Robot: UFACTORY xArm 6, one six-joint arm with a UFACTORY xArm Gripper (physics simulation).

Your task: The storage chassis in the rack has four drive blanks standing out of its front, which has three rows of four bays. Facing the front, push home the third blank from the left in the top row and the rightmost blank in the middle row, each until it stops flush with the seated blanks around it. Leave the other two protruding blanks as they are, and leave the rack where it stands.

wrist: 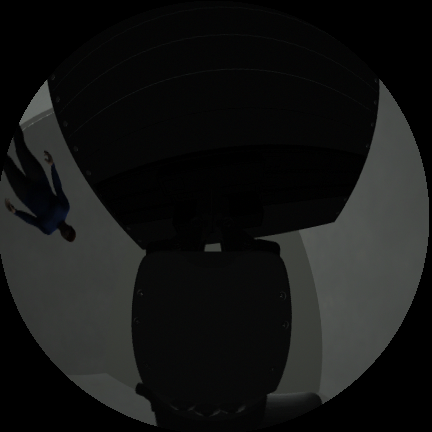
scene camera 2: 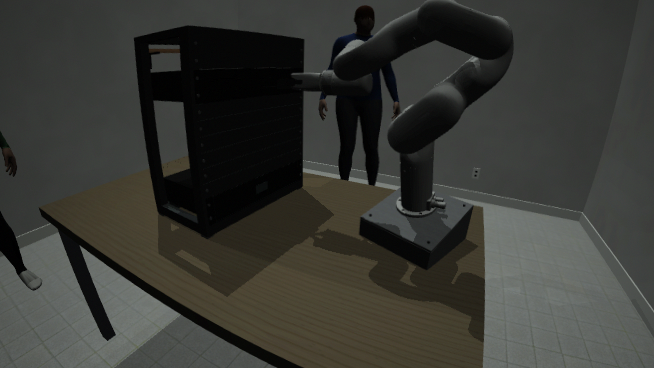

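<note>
The black rack (scene camera 2: pixel 194 150) (wrist: pixel 73 136) stands upright on the table. The storage chassis (scene camera 2: pixel 240 82) (wrist: pixel 315 172) shows as a very dark band near its top, below a plain upper panel. Its rows, bays and single blanks are too dark to tell apart, so which blanks stand out or sit flush cannot be told. My gripper (scene camera 2: pixel 290 81) (wrist: pixel 212 193) is shut with nothing held. It points level at the chassis front, near the rack's far side in the scene view. Its fingertips are at or very close to the front; contact is hidden in the dark.
The wooden table (scene camera 2: pixel 390 310) carries the rack and the robot's base block (scene camera 2: pixel 395 237). Ribbed panels (scene camera 2: pixel 250 135) fill the rack front below the chassis. A person in blue (scene camera 2: pixel 357 115) (wrist: pixel 45 202) stands behind the table; another person (scene camera 2: pixel 10 240) shows partly at the left edge.
</note>
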